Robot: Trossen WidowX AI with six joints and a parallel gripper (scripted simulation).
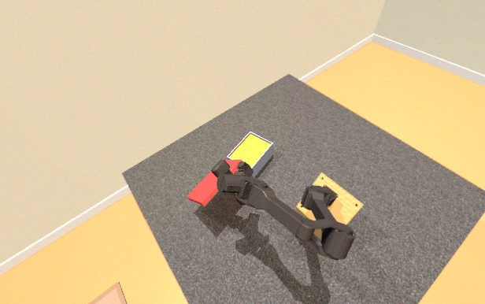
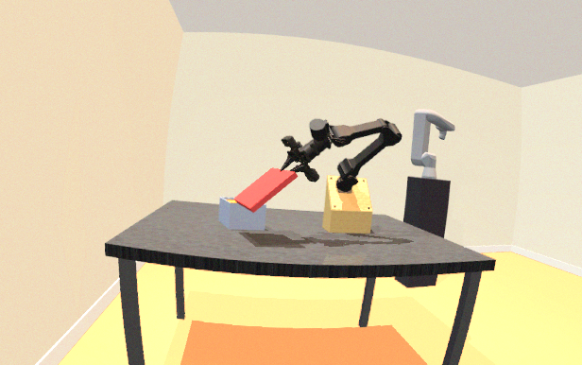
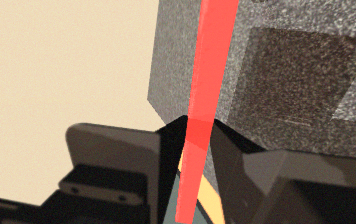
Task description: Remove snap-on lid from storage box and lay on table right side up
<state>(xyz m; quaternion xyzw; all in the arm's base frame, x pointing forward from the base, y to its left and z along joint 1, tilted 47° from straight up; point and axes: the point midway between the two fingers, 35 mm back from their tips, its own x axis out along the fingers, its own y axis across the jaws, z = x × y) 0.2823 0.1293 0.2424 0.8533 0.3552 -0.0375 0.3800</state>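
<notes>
Right now my gripper tip is 6 cm short of the red lid, 5 cm above it and 1 cm to the right of it. The rest, counted from my gripper tip: storage box: 24 cm to the right, 18 cm below, 12 cm ahead.
</notes>
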